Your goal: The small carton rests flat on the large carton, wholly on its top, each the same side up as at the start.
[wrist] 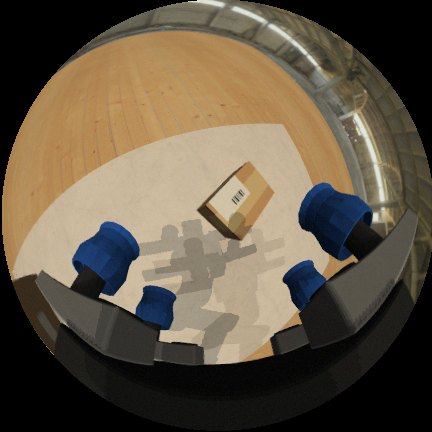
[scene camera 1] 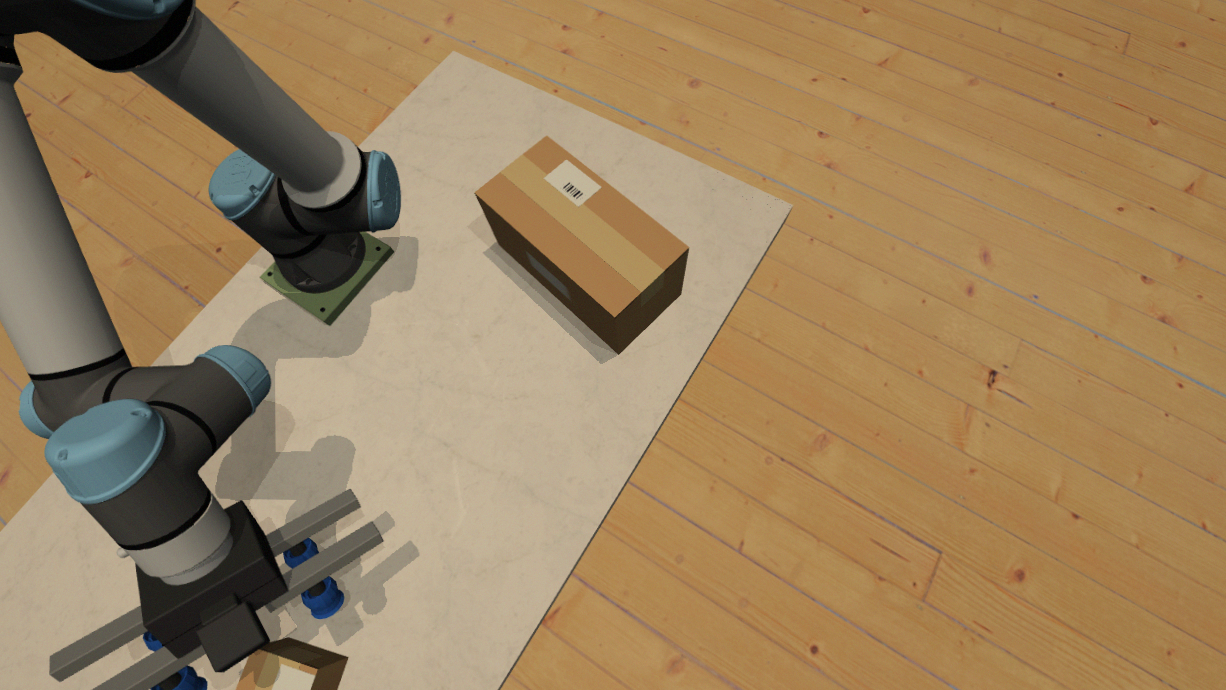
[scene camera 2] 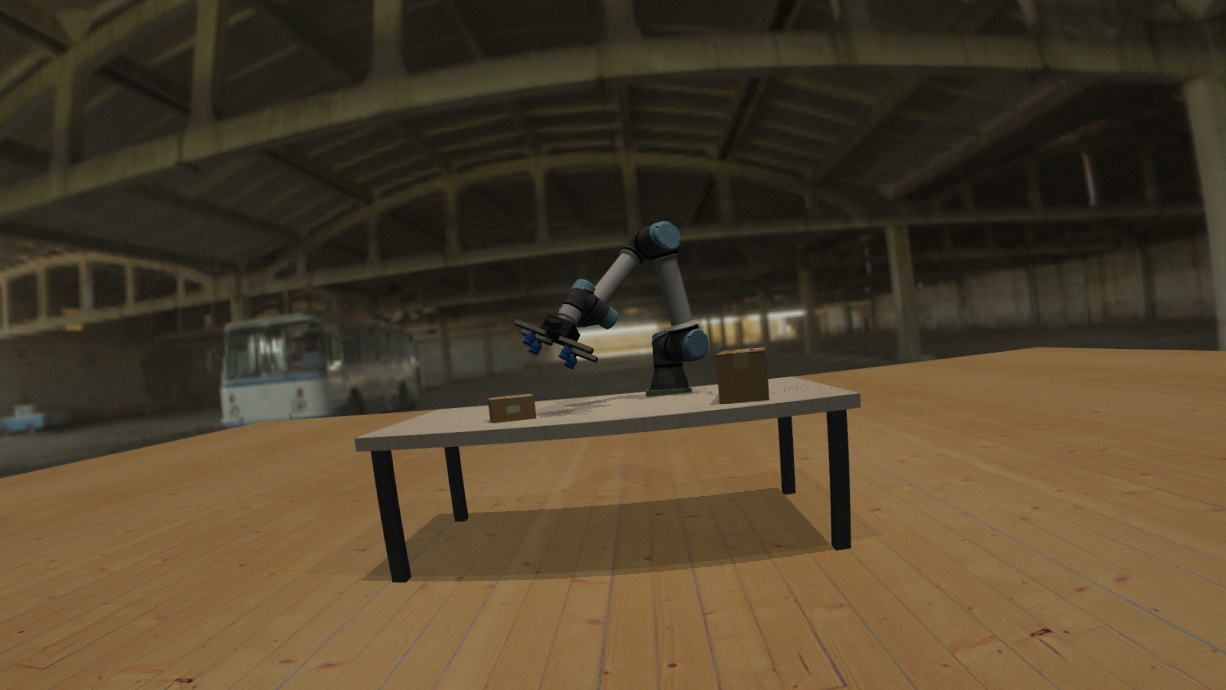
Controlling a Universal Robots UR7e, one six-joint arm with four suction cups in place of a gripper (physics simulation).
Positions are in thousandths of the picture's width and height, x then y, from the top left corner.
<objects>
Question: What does the large carton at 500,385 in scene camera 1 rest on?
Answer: The table.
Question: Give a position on a small carton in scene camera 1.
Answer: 235,951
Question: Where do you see a large carton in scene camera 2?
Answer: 606,544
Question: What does my suction head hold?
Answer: Nothing.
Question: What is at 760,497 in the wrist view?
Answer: My suction head.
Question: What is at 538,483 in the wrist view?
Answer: A small carton.
</objects>
